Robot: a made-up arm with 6 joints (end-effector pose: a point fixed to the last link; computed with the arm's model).
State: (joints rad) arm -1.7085 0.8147 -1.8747 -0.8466 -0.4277 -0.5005
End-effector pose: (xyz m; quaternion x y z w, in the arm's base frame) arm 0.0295 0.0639 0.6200 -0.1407 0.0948 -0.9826 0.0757
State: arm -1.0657 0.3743 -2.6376 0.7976 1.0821 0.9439
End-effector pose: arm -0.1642 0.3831 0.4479 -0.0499 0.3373 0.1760 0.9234
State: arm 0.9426 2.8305 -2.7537 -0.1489 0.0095 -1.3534
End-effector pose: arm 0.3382 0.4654 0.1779 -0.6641 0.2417 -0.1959 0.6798
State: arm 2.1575 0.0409 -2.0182 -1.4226 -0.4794 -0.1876
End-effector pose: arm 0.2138 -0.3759 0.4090 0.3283 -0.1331 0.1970 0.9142
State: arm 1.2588 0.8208 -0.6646 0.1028 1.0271 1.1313
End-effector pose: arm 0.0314 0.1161 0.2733 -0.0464 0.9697 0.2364 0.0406
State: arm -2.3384 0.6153 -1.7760 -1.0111 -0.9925 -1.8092
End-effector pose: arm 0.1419 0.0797 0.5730 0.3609 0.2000 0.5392 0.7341
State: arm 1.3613 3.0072 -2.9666 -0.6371 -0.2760 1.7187
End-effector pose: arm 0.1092 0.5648 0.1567 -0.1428 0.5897 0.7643 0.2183
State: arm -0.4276 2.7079 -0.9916 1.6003 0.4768 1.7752
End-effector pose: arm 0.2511 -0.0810 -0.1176 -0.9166 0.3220 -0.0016 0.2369
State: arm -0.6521 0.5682 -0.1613 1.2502 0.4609 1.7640
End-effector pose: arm 0.0858 -0.0303 0.1976 0.8358 -0.0930 0.5401 0.0319
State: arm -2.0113 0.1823 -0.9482 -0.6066 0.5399 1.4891
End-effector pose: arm 0.0051 0.0562 0.4137 0.5571 -0.0741 -0.4867 0.6689
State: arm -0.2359 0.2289 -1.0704 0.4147 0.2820 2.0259
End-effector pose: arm -0.0672 0.0238 0.4523 0.4104 0.1524 0.8101 0.3899
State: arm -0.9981 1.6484 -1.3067 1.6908 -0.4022 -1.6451
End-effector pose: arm 0.1719 -0.3138 0.3112 0.4989 0.6242 -0.4055 0.4439
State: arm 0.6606 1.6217 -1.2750 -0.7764 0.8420 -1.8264
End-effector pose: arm 0.2779 0.1722 0.2845 0.9102 -0.1194 0.3967 0.0038
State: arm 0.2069 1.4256 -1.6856 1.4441 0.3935 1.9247
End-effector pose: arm 0.2672 0.0818 0.4973 -0.5851 -0.1528 -0.7461 0.2786
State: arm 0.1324 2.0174 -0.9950 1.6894 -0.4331 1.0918
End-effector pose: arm 0.3440 0.0182 0.0979 0.9237 0.1636 0.2561 0.2333
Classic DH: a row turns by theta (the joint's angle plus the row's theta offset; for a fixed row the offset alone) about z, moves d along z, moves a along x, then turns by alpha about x. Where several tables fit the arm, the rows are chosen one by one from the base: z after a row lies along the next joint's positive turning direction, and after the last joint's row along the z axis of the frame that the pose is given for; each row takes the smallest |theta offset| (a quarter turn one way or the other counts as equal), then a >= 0, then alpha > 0; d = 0 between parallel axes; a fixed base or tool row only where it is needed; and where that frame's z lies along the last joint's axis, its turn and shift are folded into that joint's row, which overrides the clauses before.
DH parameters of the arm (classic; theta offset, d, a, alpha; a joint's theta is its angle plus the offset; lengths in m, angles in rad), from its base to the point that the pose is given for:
joint 1: 0 0.1071 0 -1.5708
joint 2: 0.136 0 -0.2693 0
joint 3: 1.3476 0 -0.0214 1.5708
joint 4: 0 0.2443 0 -1.5708
joint 5: 0 0 0.0001 1.5708
joint 6: 0 0.066 0 0

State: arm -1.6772 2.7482 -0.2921 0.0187 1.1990 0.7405
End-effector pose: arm -0.0031 -0.0403 0.0172 -0.5097 -0.1832 -0.3811 0.7493
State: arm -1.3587 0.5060 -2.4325 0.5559 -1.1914 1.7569
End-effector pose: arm -0.1152 0.3815 0.4798 -0.6998 -0.1094 0.3805 0.5945
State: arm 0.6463 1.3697 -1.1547 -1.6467 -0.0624 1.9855
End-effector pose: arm 0.2314 0.1795 0.3572 -0.1355 0.7400 0.3319 0.5691
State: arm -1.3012 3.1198 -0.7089 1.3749 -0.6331 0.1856
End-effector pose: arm -0.0141 -0.0923 -0.1605 -0.8815 -0.2375 0.3195 0.2538
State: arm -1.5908 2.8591 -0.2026 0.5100 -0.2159 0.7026
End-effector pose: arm -0.0074 -0.0249 -0.0491 -0.9005 -0.1793 -0.0286 0.3951
